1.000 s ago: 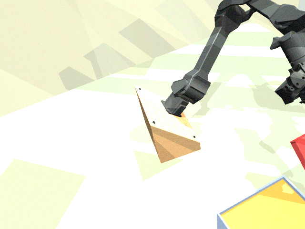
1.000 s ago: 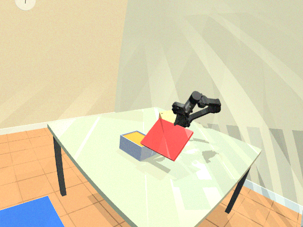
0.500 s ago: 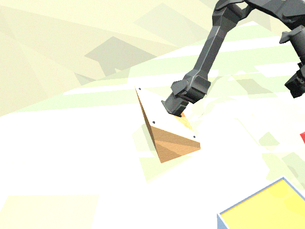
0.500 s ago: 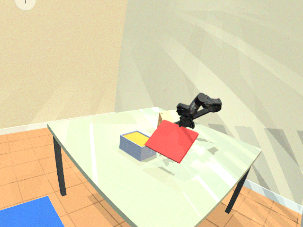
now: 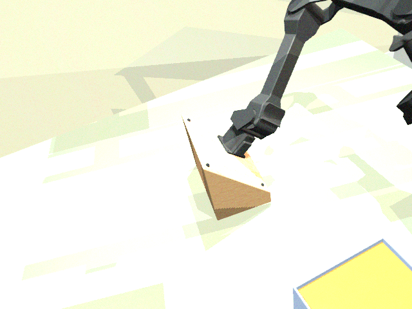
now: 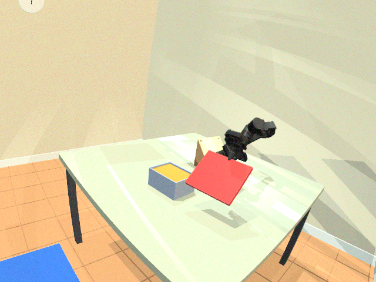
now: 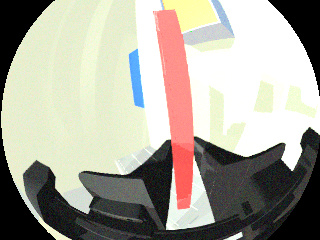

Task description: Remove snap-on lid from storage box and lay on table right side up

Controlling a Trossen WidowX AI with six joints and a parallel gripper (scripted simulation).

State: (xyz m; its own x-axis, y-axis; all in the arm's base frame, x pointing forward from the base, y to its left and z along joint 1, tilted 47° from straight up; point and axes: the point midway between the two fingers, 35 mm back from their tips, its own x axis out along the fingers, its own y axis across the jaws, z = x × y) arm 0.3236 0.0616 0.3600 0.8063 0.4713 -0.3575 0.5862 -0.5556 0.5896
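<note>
My gripper tip is 70 mm short of the red lid, 10 mm to the right of it and 50 mm above it. The rest, counted from my gripper tip: storage box 90 mm ahead, 250 mm to the right, 190 mm below.
</note>
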